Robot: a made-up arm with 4 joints.
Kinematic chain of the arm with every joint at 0, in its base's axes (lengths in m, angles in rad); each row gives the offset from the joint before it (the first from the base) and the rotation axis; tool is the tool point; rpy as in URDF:
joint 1: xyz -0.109 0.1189 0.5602 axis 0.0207 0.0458 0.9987
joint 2: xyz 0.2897 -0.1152 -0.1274 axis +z
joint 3: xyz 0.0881 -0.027 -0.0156 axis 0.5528 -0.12 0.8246
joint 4: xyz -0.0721 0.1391 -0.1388 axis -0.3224 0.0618 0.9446
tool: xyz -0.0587 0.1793 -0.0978 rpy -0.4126 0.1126 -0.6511
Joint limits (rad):
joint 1: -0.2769..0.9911
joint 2: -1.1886..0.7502
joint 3: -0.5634..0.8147
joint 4: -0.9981..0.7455
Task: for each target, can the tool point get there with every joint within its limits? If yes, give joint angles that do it. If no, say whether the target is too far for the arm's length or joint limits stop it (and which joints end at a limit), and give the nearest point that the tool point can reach.
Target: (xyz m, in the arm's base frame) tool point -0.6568 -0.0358 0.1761
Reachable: no: joint limits stop it (at a limit: joint 1, joint 2, joint 3) | nearest point -0.1573 -0.0135 0.2677 | short by 0.508 m
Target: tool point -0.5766 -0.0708 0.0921
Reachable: no: joint limits stop it (at a limit: joint 1, joint 2, joint 3) | nearest point -0.1513 -0.0356 0.2512 | short by 0.455 m
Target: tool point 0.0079 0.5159 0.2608
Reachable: yes | joints 0.7755 -0.6104 0.4300 -0.2154
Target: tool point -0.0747 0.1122 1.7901
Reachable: no: too far | nearest point -0.0559 0.1542 0.3880 | short by 1.403 m
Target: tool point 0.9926 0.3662 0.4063
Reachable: no: too far | nearest point 0.4846 0.2436 0.2703 | short by 0.540 m
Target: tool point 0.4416 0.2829 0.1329
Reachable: yes | joints 0.4072 -1.0009 -0.3591 -0.4180
